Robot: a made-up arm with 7 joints. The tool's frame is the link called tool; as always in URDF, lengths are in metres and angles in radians. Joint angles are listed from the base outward. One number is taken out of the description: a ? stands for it. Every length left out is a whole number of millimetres.
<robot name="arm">
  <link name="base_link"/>
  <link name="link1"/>
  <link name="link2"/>
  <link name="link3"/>
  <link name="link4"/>
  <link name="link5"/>
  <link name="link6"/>
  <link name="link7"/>
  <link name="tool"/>
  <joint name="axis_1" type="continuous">
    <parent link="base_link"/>
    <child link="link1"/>
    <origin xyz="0.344 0.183 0.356" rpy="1.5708 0 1.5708"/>
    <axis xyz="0 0 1"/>
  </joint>
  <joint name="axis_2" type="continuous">
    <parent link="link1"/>
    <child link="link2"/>
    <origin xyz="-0.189 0.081 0" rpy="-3.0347 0.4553 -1.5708"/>
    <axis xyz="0 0 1"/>
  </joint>
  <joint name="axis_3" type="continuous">
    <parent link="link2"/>
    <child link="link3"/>
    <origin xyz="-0.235 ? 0" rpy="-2.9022 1.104 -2.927"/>
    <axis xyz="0 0 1"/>
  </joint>
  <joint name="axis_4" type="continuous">
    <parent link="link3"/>
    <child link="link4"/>
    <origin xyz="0.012 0.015 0" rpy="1.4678 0.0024 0.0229"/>
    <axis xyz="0 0 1"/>
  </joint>
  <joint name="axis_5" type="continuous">
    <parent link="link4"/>
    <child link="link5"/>
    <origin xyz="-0.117 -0.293 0" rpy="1.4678 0.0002 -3.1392"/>
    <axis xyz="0 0 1"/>
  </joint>
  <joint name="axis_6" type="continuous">
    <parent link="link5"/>
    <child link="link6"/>
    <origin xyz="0.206 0.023 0" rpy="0.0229 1.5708 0"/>
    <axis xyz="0 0 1"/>
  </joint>
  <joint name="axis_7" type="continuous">
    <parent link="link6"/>
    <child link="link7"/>
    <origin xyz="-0.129 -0.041 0" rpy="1.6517 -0.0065 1.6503"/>
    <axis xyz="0 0 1"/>
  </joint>
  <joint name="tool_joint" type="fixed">
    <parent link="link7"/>
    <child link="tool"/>
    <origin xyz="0.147 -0.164 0" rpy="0.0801 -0.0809 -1.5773"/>
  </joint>
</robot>
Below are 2 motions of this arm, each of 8 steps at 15 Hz.
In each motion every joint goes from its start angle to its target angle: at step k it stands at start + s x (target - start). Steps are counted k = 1, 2, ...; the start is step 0. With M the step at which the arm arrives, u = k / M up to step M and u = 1 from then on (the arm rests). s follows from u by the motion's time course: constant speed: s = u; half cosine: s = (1 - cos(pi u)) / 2; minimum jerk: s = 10 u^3 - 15 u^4 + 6 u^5.
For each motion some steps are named. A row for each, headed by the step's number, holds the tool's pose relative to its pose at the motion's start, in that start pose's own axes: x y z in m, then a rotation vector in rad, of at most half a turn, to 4 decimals.
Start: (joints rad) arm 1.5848 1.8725 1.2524 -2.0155 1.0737 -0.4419 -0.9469
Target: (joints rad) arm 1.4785 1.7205 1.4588 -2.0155 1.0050 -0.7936 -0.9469
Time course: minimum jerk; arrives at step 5
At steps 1, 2, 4, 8:
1: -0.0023 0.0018 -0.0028 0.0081 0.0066 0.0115
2: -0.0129 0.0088 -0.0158 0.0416 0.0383 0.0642
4: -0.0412 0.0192 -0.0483 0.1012 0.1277 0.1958
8: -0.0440 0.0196 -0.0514 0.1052 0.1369 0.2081

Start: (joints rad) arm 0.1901 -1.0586 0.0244 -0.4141 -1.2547 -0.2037 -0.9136
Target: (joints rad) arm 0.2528 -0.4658 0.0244 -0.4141 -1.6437 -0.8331 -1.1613
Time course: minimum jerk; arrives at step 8
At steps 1, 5, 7, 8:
1: -0.0005 0.0024 -0.0020 0.0004 0.0120 0.0079
5: -0.0589 0.0746 -0.0909 -0.1163 0.6117 0.2878
7: -0.0924 0.0810 -0.1170 -0.2303 0.8468 0.3568
8: -0.0946 0.0811 -0.1184 -0.2387 0.8613 0.3605

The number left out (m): -0.149
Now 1 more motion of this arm.
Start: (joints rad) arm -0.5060 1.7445 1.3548 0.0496 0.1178 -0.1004 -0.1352
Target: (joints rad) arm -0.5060 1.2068 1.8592 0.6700 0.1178 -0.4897 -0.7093
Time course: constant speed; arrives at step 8
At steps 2, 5, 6, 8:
2: 0.1176 0.0204 0.0506 0.0542 0.2562 -0.3737
5: 0.2888 0.0004 0.0712 0.0807 0.6428 -0.9575
6: 0.3375 -0.0161 0.0662 0.0744 0.7725 -1.1565
8: 0.4173 -0.0568 0.0448 0.0385 1.0329 -1.5583

